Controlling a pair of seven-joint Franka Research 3 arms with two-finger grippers.
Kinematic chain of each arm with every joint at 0, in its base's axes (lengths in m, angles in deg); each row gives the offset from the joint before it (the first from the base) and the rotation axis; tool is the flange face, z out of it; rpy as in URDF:
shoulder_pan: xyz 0 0 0.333 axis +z
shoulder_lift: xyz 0 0 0 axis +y
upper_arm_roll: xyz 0 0 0.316 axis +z
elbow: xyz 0.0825 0 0 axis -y
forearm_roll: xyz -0.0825 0 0.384 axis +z
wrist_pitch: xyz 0 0 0 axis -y
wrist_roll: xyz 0.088 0 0 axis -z
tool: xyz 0 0 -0.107 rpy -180 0 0
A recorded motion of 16 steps. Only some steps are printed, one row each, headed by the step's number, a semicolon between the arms.
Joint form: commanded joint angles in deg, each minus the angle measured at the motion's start. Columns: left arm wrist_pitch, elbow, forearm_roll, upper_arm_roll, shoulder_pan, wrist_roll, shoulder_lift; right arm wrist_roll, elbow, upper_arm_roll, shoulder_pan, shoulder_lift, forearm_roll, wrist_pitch.
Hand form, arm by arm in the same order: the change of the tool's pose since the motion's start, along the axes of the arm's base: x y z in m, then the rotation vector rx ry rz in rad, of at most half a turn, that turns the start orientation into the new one. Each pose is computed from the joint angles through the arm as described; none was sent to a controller.
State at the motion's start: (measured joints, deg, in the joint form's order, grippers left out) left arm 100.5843 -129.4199 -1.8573 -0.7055 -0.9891 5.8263 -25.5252; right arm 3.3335 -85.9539 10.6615 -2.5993 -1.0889 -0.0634 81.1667
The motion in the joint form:
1: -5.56 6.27 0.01 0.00 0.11 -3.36 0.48; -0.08 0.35 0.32 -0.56 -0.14 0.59 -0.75
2: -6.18 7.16 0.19 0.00 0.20 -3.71 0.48; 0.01 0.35 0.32 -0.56 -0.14 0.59 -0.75
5: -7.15 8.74 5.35 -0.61 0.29 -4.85 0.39; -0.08 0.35 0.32 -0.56 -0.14 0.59 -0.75
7: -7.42 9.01 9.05 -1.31 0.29 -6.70 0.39; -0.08 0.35 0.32 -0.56 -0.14 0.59 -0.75
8: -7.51 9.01 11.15 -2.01 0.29 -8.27 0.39; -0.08 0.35 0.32 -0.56 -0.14 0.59 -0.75
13: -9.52 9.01 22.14 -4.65 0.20 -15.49 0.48; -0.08 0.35 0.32 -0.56 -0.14 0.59 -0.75
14: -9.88 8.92 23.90 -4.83 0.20 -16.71 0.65; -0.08 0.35 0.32 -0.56 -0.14 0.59 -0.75
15: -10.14 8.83 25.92 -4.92 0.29 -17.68 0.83; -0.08 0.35 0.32 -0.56 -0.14 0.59 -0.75
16: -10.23 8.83 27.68 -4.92 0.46 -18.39 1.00; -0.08 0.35 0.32 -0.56 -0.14 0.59 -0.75
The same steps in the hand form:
1: 0.0024 0.0002 0.0405 0.0027 -0.0026 0.0573; -0.0021 -0.0011 0.0030 0.0090 0.0059 -0.0018
2: 0.0024 0.0011 0.0470 0.0058 -0.0073 0.0642; -0.0021 -0.0011 0.0030 0.0089 0.0059 -0.0034
5: 0.0023 0.0056 0.0595 0.0998 -0.0256 0.0658; -0.0021 -0.0011 0.0030 0.0090 0.0059 -0.0018
7: 0.0023 0.0063 0.0620 0.1703 -0.0330 0.0806; -0.0021 -0.0011 0.0030 0.0090 0.0059 -0.0018
8: 0.0022 0.0041 0.0624 0.2129 -0.0384 0.0932; -0.0021 -0.0011 0.0030 0.0090 0.0059 -0.0018
13: 0.0001 0.0012 0.0645 0.4307 -0.0566 0.1603; -0.0021 -0.0011 0.0030 0.0090 0.0059 -0.0018
14: 0.0004 0.0030 0.0634 0.4645 -0.0572 0.1758; -0.0021 -0.0011 0.0030 0.0090 0.0059 -0.0018
15: 0.0012 0.0065 0.0626 0.5018 -0.0593 0.1890; -0.0021 -0.0011 0.0030 0.0090 0.0059 -0.0018
16: 0.0022 0.0106 0.0628 0.5329 -0.0637 0.2005; -0.0021 -0.0011 0.0030 0.0090 0.0059 -0.0018

